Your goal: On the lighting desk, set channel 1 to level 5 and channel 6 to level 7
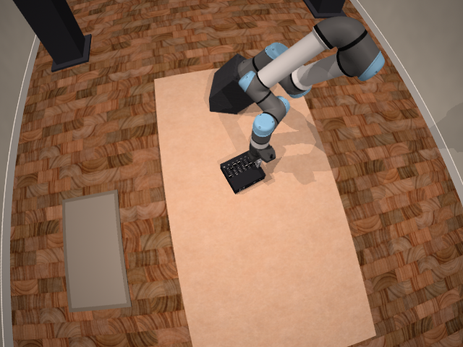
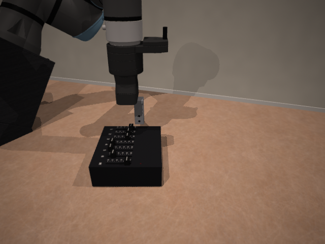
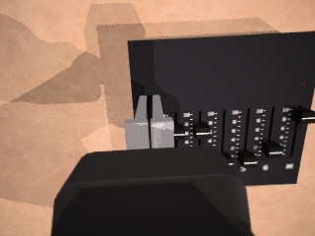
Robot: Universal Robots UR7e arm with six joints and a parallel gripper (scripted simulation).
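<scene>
Now: the channel 1 fader cap 20 mm behind my hand, 10 mm to the right of it and 30 mm below it. From my hand the other things lie so: channel 2 fader cap 20 mm behind, 30 mm to the right, 30 mm below; then channel 4 fader cap 40 mm behind, 80 mm to the right, 30 mm below; then channel 3 fader cap 10 mm behind, 50 mm to the right, 30 mm below.
</scene>
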